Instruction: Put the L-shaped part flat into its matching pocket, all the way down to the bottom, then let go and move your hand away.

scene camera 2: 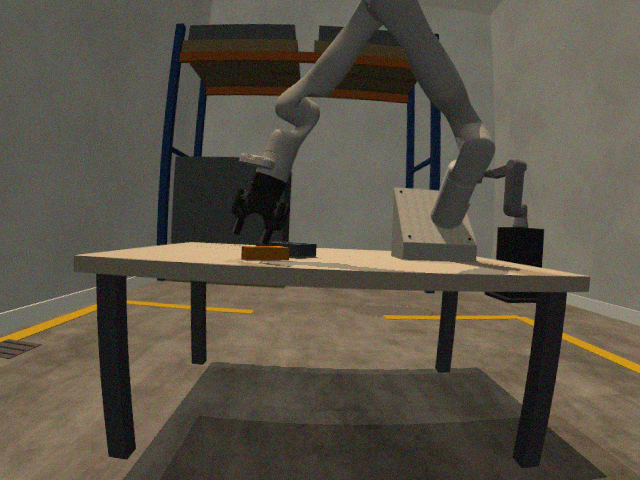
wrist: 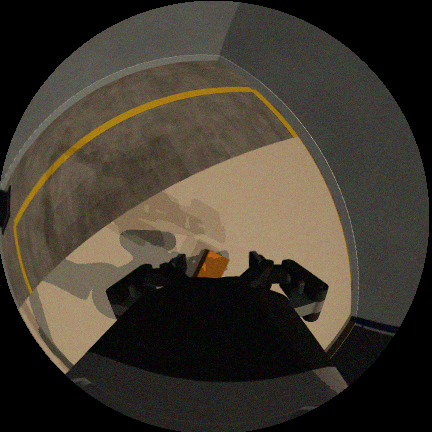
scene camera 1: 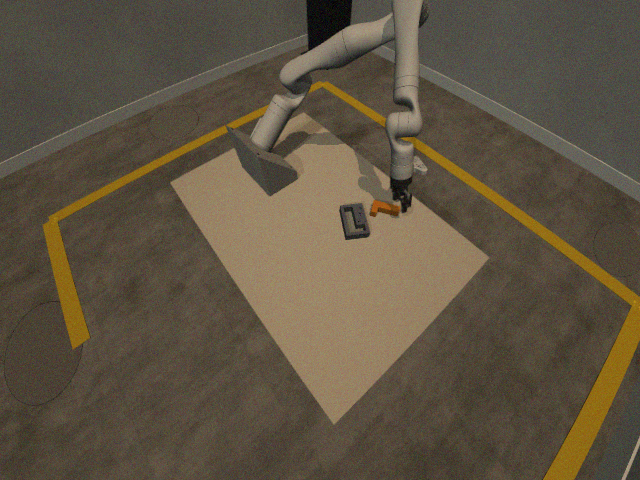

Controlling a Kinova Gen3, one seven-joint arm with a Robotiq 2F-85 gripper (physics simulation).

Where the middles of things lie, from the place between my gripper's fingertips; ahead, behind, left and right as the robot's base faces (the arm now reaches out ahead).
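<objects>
With the dark grey pocket block (scene camera 1: 355, 226) as my reference, my hand is 8 cm beyond it, 17 cm to the left of it and 3 cm above it.
</objects>
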